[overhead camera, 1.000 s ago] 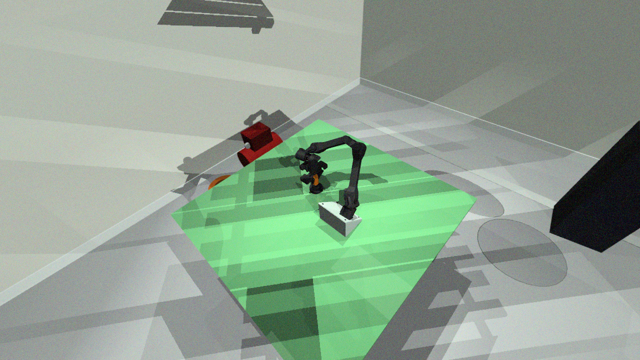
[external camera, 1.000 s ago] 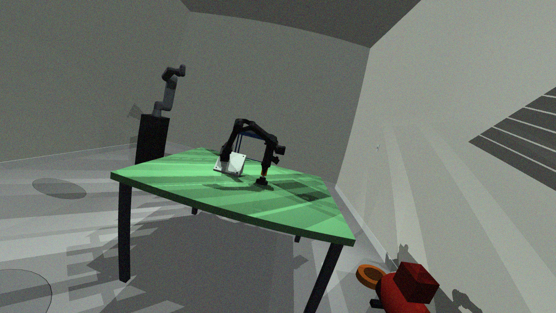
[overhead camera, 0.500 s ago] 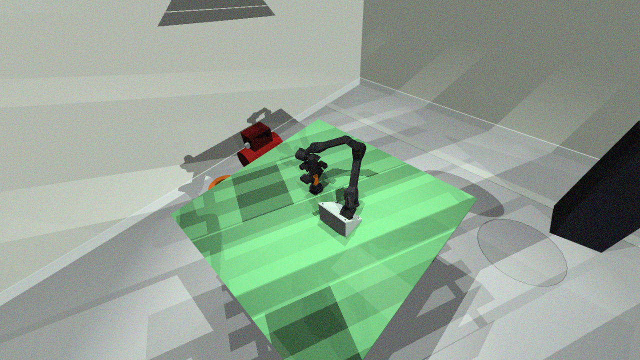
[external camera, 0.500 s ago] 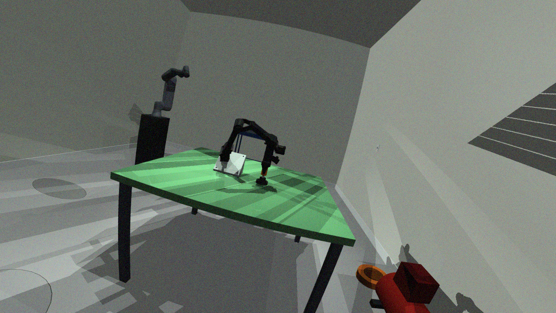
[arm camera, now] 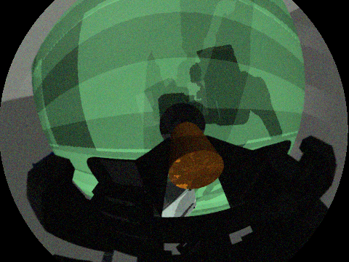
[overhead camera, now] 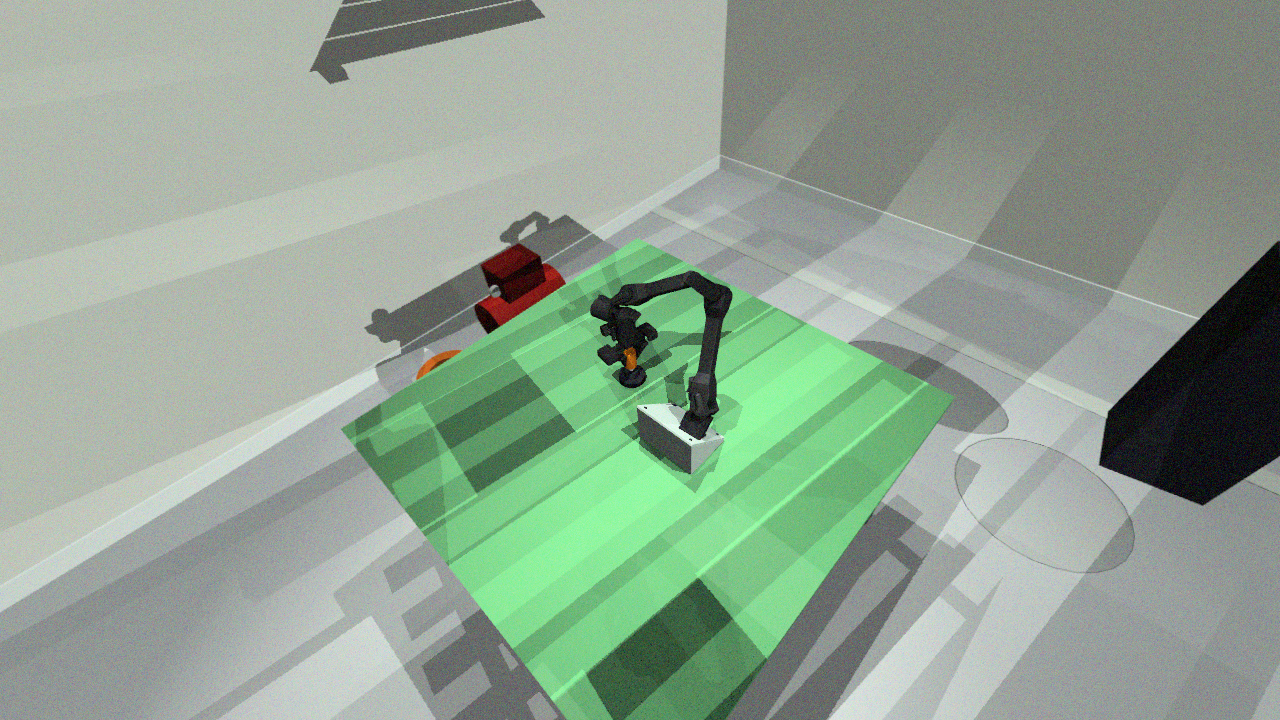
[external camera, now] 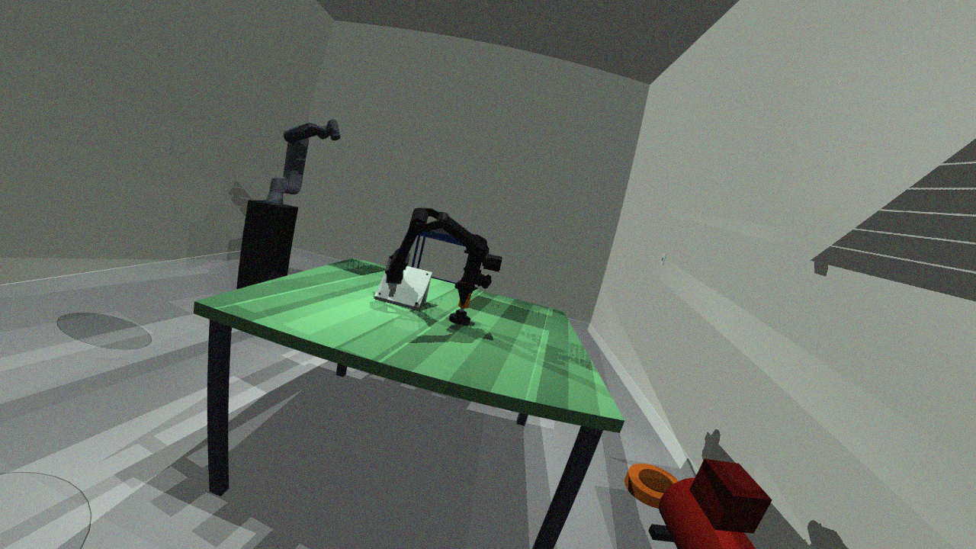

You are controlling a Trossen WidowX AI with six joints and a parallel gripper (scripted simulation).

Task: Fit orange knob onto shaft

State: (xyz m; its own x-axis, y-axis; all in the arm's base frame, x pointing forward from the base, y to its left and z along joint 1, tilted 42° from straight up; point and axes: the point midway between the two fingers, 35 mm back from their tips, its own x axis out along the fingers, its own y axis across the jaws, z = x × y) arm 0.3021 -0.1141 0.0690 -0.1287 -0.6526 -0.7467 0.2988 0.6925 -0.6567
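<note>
Right now the orange knob is 30 mm above my gripper tip. Round my gripper tip: dark round pedestal 40 mm below.
</note>
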